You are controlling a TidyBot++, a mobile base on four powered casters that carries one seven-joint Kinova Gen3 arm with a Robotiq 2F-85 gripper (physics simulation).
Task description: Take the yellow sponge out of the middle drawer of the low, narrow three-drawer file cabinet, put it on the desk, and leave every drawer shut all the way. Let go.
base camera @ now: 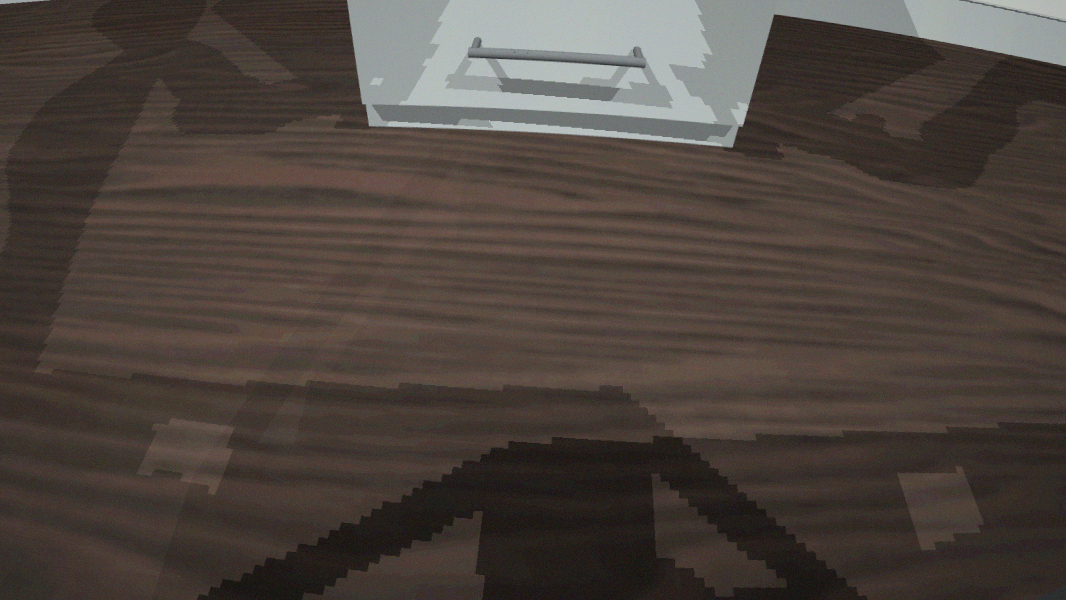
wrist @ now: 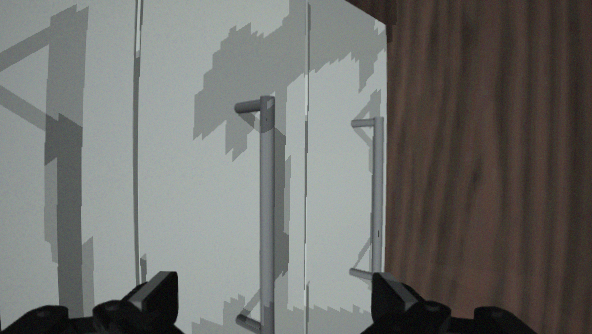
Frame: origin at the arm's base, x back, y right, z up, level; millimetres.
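Where they show: gripper, fingertip midpoint: (wrist: 275,294).
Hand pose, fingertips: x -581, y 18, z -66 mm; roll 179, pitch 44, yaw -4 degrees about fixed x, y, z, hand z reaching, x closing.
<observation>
Each offset is from my fingertips to the top centre of the thing. "spot": to the spot under its first point. Level surfaces: height alone.
The pale file cabinet (base camera: 410,37) (wrist: 345,175) stands on the floor. In the wrist view it is turned sideways, its lower end to the right. The middle drawer's front {dx -106, dy +22, dz +17 mm} (wrist: 200,200) lies between two thin seams, and its grey bar handle {spot: dx -61, dy +41, dz -56 mm} (wrist: 267,190) runs up the picture. The bottom drawer's handle {spot: dx -61, dy +18, dz -213 mm} (base camera: 555,57) (wrist: 378,190) shows nearer the floor. Part of the top drawer's front {spot: dx -94, dy +69, dz +33 mm} (wrist: 110,150) shows at the left. These fronts look shut. My gripper (wrist: 275,294) is open and empty, its fingers on either side of the middle handle's line in the wrist view; the depth gap is unclear. The yellow sponge and the desk do not show.
Dark wood floor {dz -330 mm} (base camera: 522,260) (wrist: 490,175) lies before and beside the cabinet, crossed by shadows of the robot. A pale strip (base camera: 992,33) shows at the top right of the base view. Shadows also fall across the drawer fronts.
</observation>
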